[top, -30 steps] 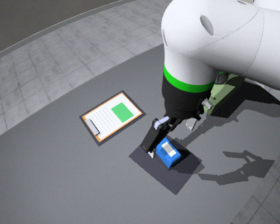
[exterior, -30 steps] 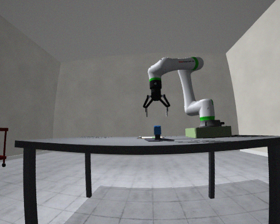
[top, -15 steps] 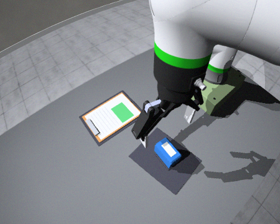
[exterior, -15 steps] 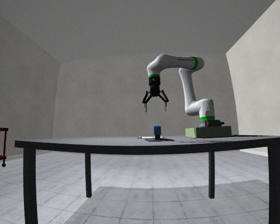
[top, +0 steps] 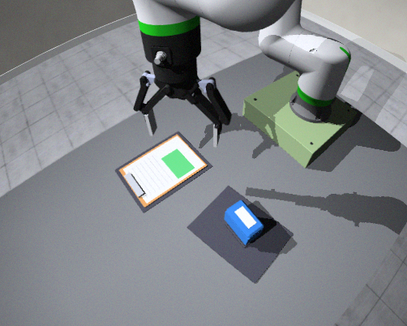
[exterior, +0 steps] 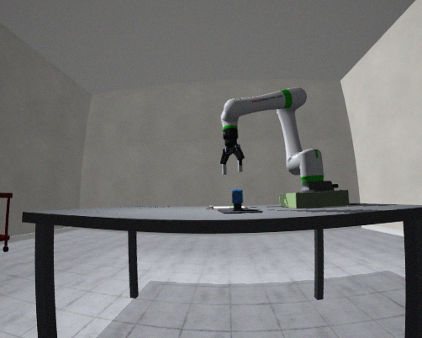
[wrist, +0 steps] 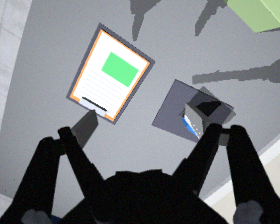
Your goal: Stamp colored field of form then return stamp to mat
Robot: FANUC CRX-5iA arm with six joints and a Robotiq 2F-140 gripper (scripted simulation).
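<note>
Right now my hand is 200 mm to the right of the blue stamp, 170 mm above it and 20 mm short of it. Round my hand: dark mat 220 mm below, 200 mm to the left, 20 mm ahead.
</note>
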